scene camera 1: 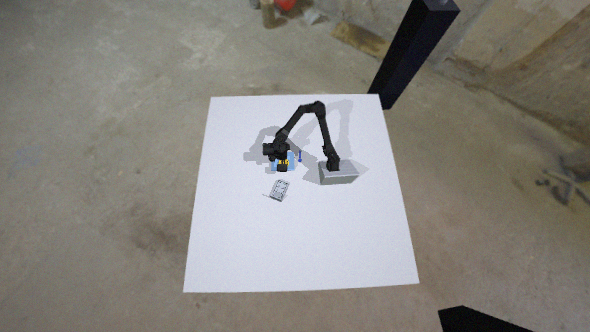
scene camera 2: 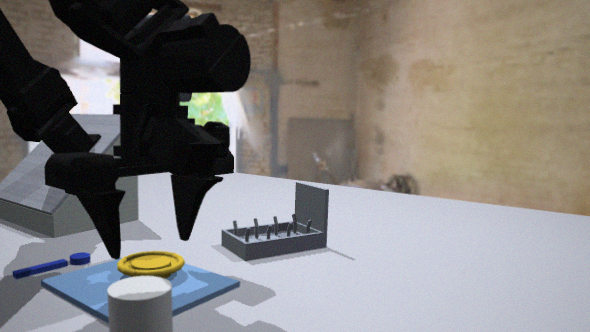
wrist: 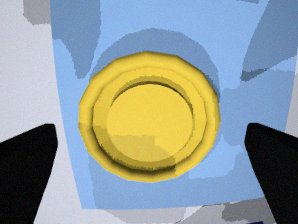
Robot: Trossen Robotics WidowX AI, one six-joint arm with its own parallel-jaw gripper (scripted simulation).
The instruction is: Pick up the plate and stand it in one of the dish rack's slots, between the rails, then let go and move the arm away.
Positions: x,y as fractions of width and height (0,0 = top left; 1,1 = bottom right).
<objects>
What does my gripper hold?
Nothing.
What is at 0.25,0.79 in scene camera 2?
A yellow plate.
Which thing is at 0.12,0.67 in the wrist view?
My gripper.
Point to a grey dish rack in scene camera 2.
0.52,0.70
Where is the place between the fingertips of my gripper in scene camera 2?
0.26,0.75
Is my gripper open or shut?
Open.
</objects>
